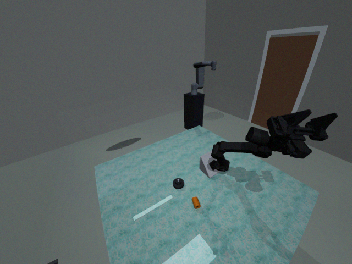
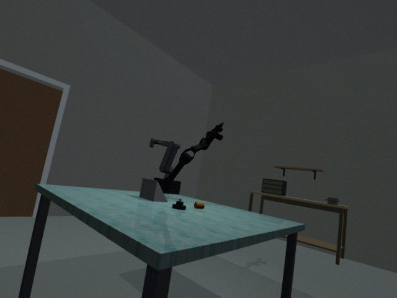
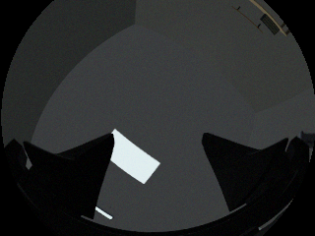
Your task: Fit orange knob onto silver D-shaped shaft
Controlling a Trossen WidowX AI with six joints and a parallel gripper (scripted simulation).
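The orange knob is 100 mm ahead of my gripper tip, 320 mm to the right of it and 670 mm below it. Also, from my gripper tip: round black pedestal: 100 mm ahead, 500 mm to the right, 660 mm below.
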